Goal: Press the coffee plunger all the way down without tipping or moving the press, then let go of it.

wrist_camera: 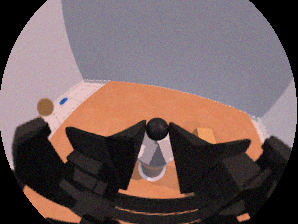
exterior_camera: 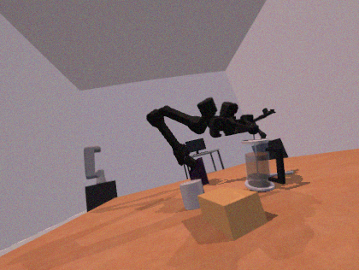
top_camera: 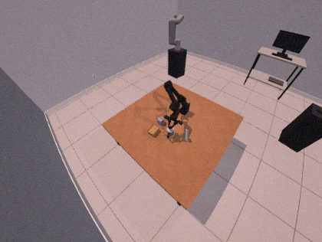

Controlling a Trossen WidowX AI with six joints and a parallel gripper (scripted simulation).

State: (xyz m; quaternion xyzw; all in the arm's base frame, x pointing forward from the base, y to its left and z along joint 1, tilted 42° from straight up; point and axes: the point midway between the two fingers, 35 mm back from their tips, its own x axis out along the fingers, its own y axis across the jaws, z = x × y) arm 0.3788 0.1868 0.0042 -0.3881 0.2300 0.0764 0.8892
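My gripper tip is now 9 cm above the coffee press, 1 cm to the left of it and 1 cm past it. The rest, counted from my gripper tip: grey cup (22 cm to the right, 14 cm below, 8 cm behind); then tan box (17 cm to the right, 15 cm below, 7 cm ahead).
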